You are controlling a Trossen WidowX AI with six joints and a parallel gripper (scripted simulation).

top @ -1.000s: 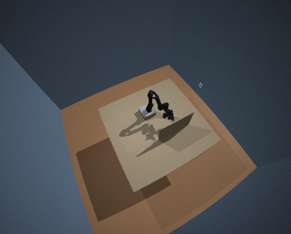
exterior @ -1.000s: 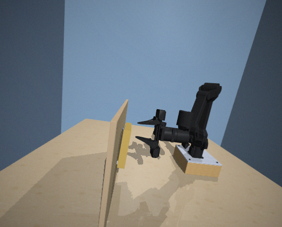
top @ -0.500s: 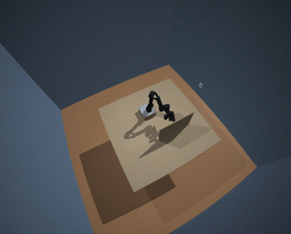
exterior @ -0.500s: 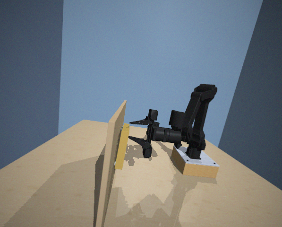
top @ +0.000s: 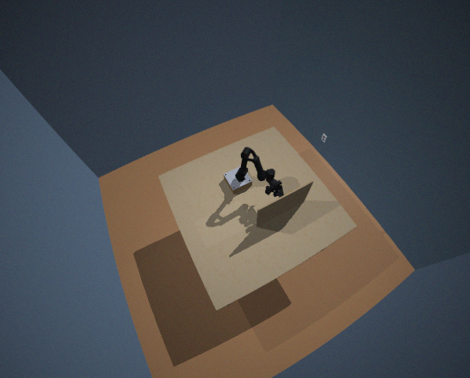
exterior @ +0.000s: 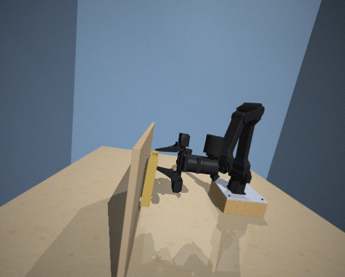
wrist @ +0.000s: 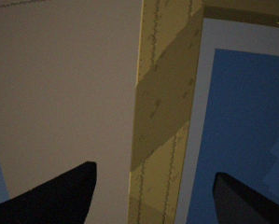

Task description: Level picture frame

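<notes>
My gripper tip is 5 cm above the picture frame and 1 cm short of it. Also, from my gripper tip: wooden wall panel 7 cm below, 2 cm ahead.
</notes>
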